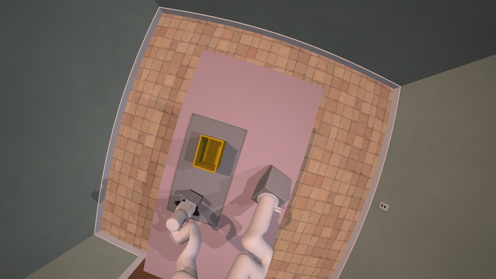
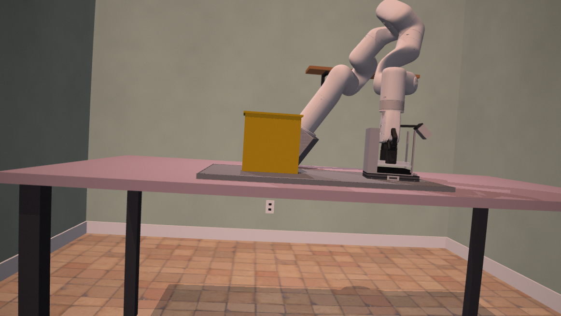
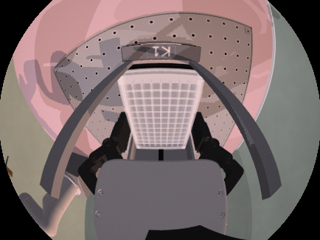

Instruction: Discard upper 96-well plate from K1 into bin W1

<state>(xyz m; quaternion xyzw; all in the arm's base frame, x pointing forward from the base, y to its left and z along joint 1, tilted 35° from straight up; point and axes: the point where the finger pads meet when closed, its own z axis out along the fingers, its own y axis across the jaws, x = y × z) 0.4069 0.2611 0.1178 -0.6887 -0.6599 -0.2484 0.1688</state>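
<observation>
Now: the dark plate 3 cm below my hand. The rest, counted from my hand: yellow plastics bin W1: 37 cm to the right, 3 cm above, 1 cm ahead.
</observation>
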